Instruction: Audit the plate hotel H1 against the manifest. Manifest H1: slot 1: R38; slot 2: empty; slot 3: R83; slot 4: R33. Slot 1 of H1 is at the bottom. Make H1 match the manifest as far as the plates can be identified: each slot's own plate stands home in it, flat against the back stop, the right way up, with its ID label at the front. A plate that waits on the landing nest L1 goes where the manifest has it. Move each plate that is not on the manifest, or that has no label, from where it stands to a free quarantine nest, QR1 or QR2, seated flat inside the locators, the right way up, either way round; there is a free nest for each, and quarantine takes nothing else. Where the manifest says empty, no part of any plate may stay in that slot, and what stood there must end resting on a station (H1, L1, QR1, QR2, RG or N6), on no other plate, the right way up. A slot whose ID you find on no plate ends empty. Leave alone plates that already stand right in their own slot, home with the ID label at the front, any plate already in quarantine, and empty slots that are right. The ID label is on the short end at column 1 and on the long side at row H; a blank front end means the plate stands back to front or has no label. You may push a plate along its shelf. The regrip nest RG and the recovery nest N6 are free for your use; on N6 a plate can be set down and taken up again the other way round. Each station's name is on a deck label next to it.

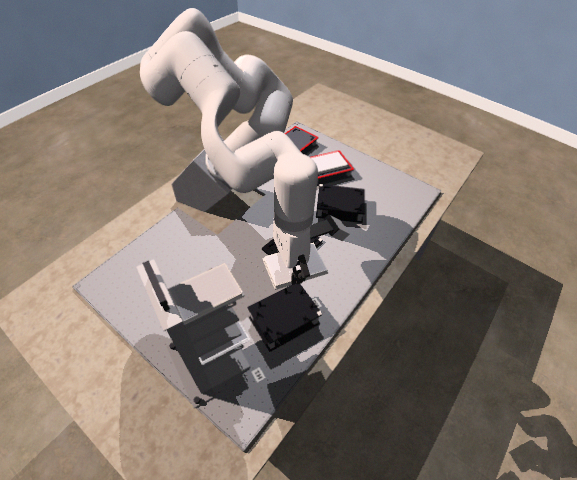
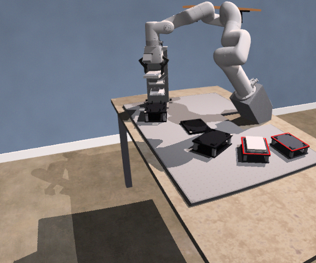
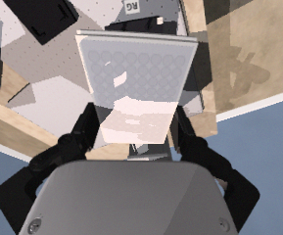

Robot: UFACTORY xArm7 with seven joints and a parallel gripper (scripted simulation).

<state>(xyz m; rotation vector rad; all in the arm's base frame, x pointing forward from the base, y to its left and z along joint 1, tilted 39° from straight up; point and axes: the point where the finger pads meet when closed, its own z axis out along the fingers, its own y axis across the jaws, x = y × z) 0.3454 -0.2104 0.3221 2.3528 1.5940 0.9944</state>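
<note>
Right now my hand is 1 cm short of the RG deck label, 9 cm to the right of it and 27 cm above it. From my hand the other things lie so: plate hotel H1: 3 cm behind, 28 cm to the right, 8 cm below; then pale plate: 2 cm behind, 20 cm to the right, 17 cm below; then H1 deck label: 8 cm ahead, 16 cm to the right, 27 cm below.
</note>
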